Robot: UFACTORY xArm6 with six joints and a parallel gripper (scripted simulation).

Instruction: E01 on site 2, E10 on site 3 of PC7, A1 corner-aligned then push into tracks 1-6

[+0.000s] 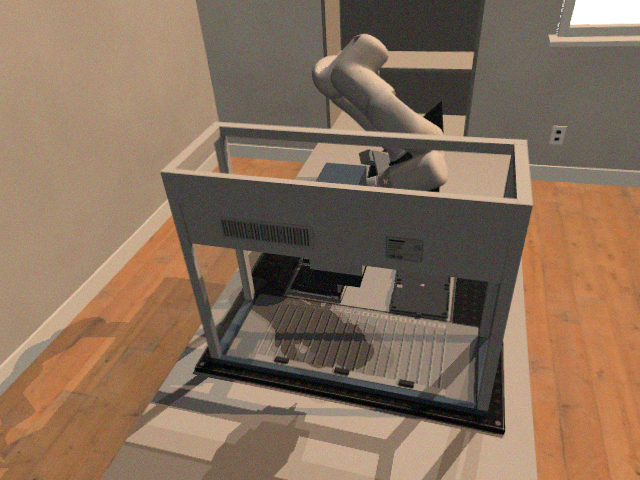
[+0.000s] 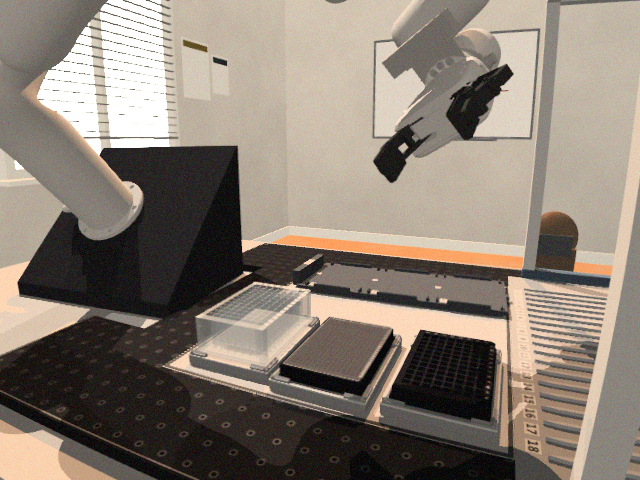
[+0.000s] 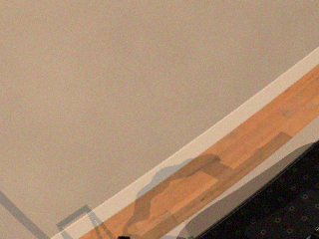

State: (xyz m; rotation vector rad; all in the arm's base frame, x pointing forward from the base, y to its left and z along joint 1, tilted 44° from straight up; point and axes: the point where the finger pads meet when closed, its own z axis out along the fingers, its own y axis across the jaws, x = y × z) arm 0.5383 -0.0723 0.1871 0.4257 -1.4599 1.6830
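Now: hand 210 mm above the E10, 70 mm past it and 20 mm to the left of it. Also, from my hand: nest S2 (230 mm below, 70 mm behind, 20 mm to the right); then 96-well plate E01 (210 mm below, 40 mm to the right, 40 mm ahead); then nest S3 (230 mm below, 40 mm to the right, 40 mm ahead).
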